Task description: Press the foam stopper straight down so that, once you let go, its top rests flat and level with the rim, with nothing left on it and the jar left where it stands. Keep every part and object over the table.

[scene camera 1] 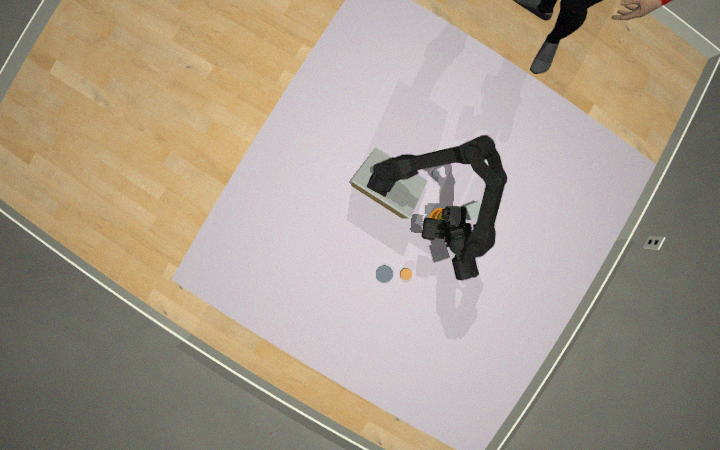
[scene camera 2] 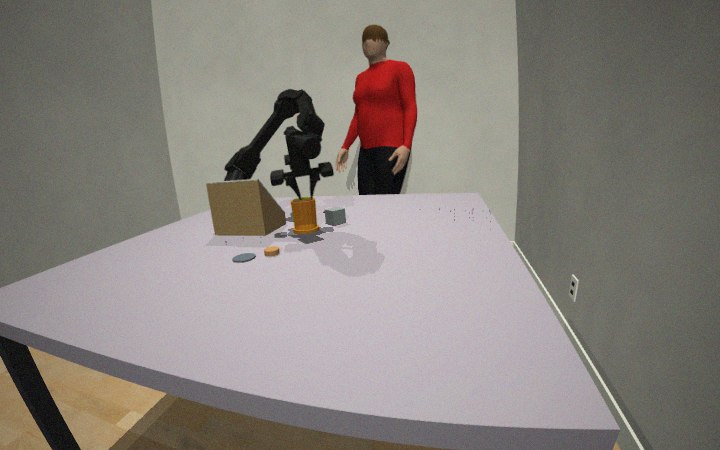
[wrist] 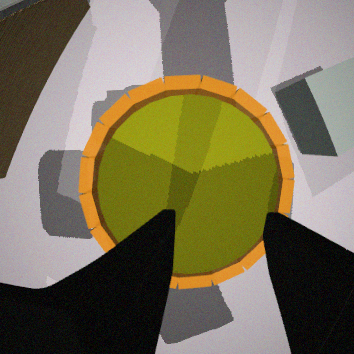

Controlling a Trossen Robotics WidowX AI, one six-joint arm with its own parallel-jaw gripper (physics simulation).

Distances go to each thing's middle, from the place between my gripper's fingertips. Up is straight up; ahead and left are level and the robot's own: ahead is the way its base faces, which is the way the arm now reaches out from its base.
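Scene:
The foam stopper (wrist: 201, 156) is my first reference: my hand is 10 mm above it, 10 mm to the right of it and 10 mm past it. As for the orange jar (scene camera 2: 304, 213), that one sits 10 mm to the left of my hand and 10 mm behind it, and it is 50 mm below my hand.

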